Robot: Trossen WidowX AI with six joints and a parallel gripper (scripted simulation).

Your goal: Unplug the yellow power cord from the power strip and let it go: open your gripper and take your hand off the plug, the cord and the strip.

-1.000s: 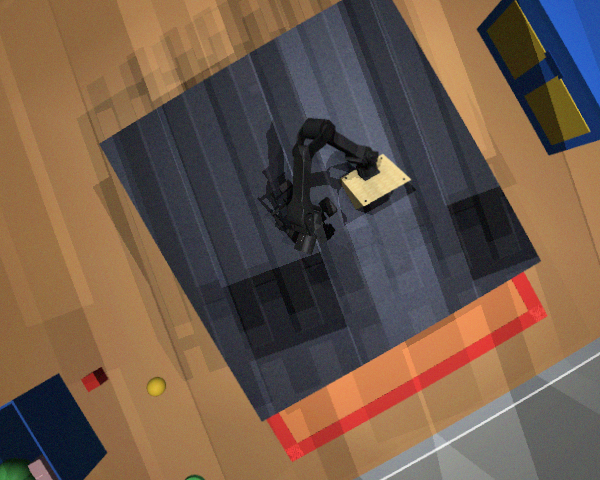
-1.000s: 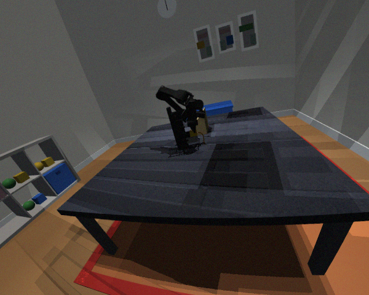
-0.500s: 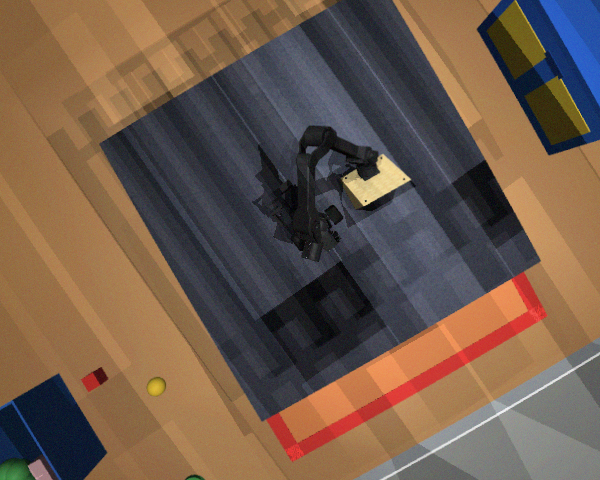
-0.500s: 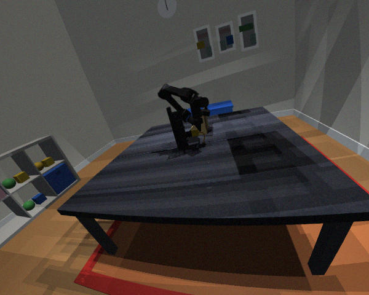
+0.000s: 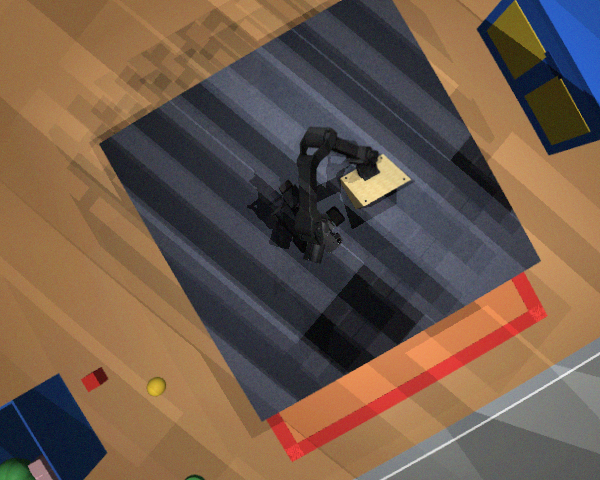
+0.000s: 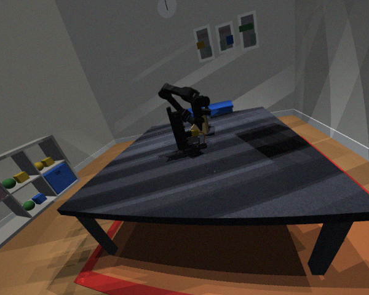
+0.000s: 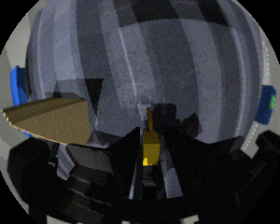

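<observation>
The yellow plug lies 1 cm ahead of my gripper tip and 6 cm to the right of it.
</observation>
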